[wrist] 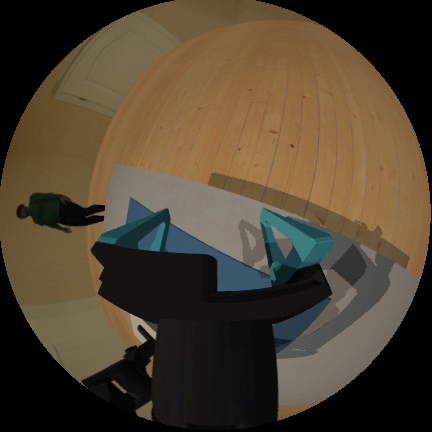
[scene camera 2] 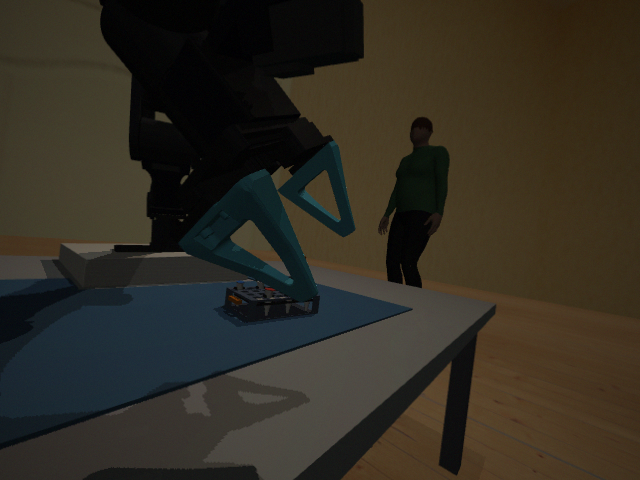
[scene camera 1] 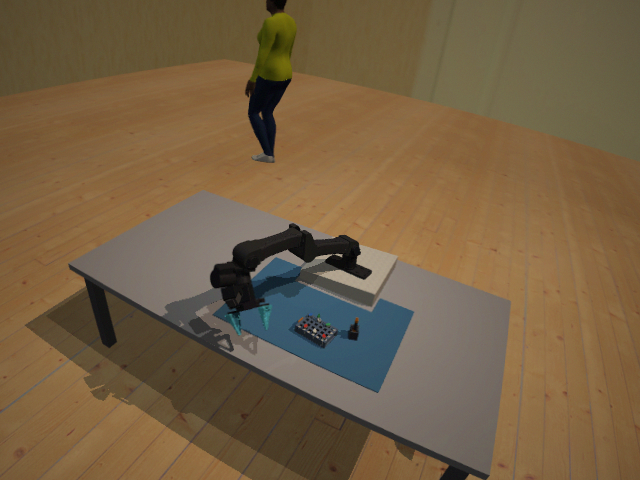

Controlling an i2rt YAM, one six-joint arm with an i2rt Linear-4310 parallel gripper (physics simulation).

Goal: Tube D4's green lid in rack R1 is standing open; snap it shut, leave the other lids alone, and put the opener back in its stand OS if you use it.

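Places are measured from the arm's base along level axes (x ahead, y left, z up), in metres.
Where they show: gripper, fingertip midpoint: [wrist: 214, 212] [scene camera 2: 334, 259] [scene camera 1: 253, 332]; arm's base at its link origin: [scene camera 2: 165, 250] [scene camera 1: 348, 267].
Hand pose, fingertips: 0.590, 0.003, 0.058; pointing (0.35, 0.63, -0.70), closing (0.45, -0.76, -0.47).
Note:
Each offset is from my fingertips to the top centre of the thing, as dx, dy, dz. Level surfaces: height alone.
Rack R1 @[-0.230, +0.091, -0.052] [scene camera 1: 306, 334] [scene camera 2: 248, 313], a small dark rack of tubes with coloured lids, sits on the blue mat. In scene camera 1, one green lid @[-0.262, +0.079, -0.057] [scene camera 1: 318, 316] stands up at its far side and another green lid @[-0.260, +0.123, -0.069] [scene camera 1: 328, 324] sits lower; which one is D4 is too small to tell. The opener @[-0.311, +0.205, -0.026] [scene camera 1: 356, 320], with an orange tip, stands upright in the black stand OS @[-0.311, +0.205, -0.071] [scene camera 1: 353, 333], right of the rack. My gripper [scene camera 1: 253, 331] [scene camera 2: 328, 266] [wrist: 214, 212] is open and empty, left of the rack in scene camera 1. In scene camera 2, one finger hides part of the rack.
The blue mat @[dz -0.111] [scene camera 1: 361, 361] [scene camera 2: 155, 341] [wrist: 240, 275] lies on the grey table @[dz -0.114] [scene camera 1: 444, 372] [scene camera 2: 361, 335] [wrist: 190, 200]. My arm's base stands on a pale block [scene camera 1: 382, 273] [scene camera 2: 134, 272]. The gripper is near the table's front edge. People stand beyond the table.

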